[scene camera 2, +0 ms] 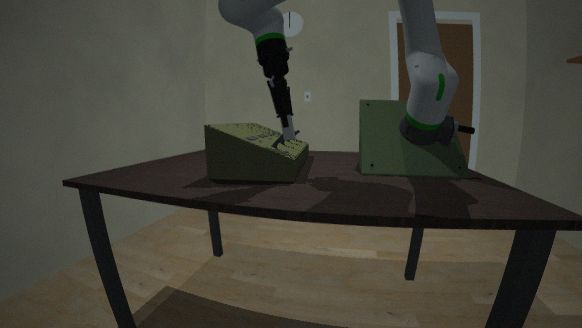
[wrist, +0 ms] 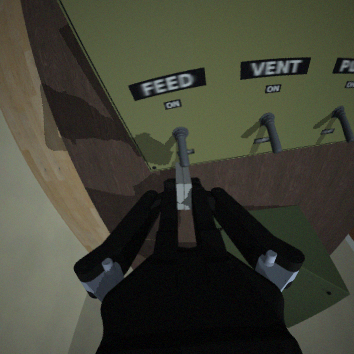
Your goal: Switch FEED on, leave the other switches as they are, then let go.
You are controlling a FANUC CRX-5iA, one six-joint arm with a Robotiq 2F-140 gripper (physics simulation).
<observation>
my gripper: scene camera 2; wrist
same spot on my gripper: [scene camera 2: 281, 98] = [wrist: 145, 237]
same spot on olive switch box: [wrist: 216, 79] = [scene camera 2: 260, 138]
</observation>
